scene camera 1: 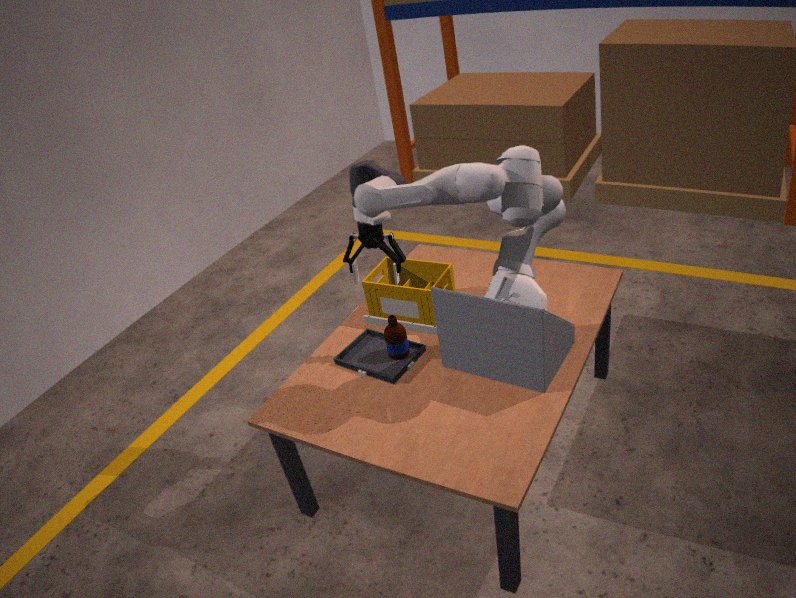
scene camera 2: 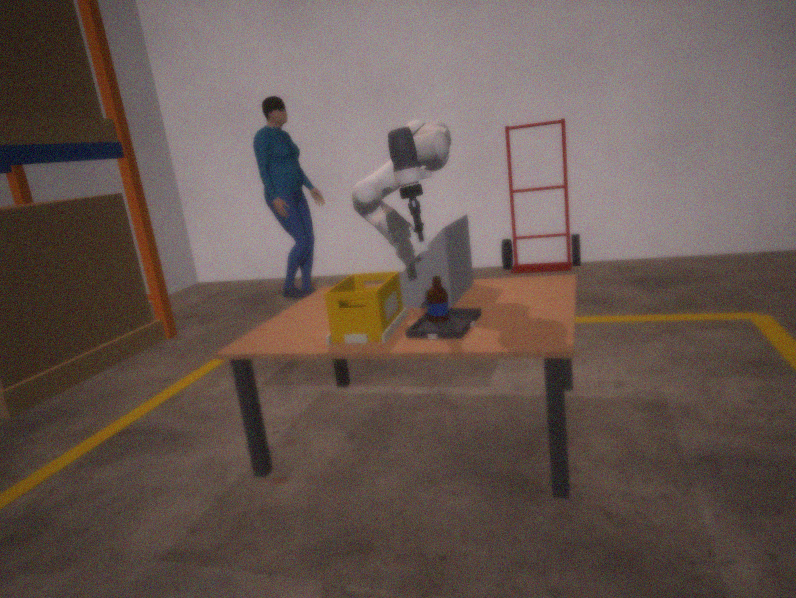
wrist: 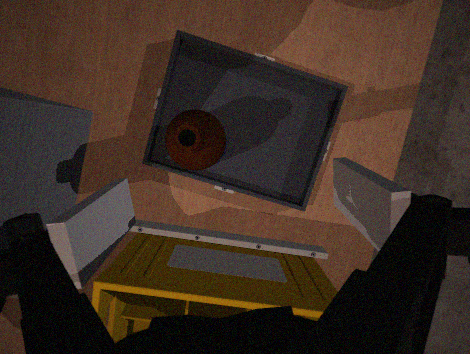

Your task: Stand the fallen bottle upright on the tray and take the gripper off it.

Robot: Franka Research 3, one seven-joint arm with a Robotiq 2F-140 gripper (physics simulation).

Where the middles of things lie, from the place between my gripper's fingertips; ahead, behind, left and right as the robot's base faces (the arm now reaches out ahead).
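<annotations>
With the brown bottle (scene camera 1: pixel 395 335), my hand is 190 mm above it, then 20 mm to the right of it and 40 mm past it.
</annotations>
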